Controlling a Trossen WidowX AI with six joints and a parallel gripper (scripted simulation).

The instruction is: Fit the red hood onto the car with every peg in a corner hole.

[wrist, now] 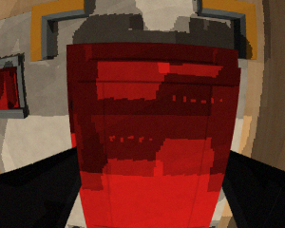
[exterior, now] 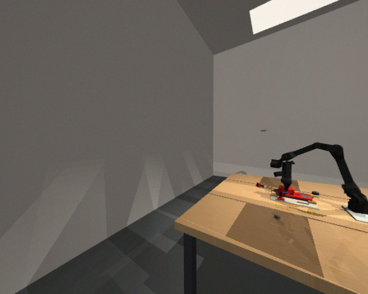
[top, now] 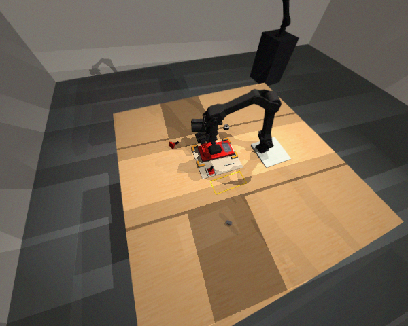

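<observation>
Right now the red hood is 10 mm above my gripper tip. Also, from my gripper tip: grey jig (20 mm behind, 30 mm to the left, 40 mm below); small wheel (210 mm behind, 130 mm to the right, 40 mm below).
</observation>
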